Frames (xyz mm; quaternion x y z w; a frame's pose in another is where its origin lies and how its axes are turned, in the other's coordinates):
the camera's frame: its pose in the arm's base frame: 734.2 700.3 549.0 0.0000 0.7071 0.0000 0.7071
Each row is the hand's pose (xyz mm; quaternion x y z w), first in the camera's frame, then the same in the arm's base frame.
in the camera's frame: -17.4 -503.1 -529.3 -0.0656 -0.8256 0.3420 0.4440
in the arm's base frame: 204.9 197.2 566.4 0.1954 -0.2698 0.2882 0.8977
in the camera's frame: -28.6 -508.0 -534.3 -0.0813 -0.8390 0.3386 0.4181
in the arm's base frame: 199.9 192.3 577.6 0.1819 -0.2976 0.2969 0.8889
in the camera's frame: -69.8 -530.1 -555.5 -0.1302 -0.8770 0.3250 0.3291
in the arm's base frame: 178.7 170.2 618.8 0.1377 -0.3874 0.3219 0.8528
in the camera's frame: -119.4 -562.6 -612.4 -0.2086 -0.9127 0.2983 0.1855
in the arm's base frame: 121.8 137.7 668.4 0.0634 -0.5142 0.3584 0.7766
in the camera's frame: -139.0 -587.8 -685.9 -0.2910 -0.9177 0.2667 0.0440
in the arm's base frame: 48.3 112.5 688.0 -0.0172 -0.6178 0.3944 0.6801
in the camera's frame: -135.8 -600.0 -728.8 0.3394 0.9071 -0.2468 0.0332
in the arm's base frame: 5.4 100.3 684.8 -0.0655 -0.6649 0.4145 0.6179
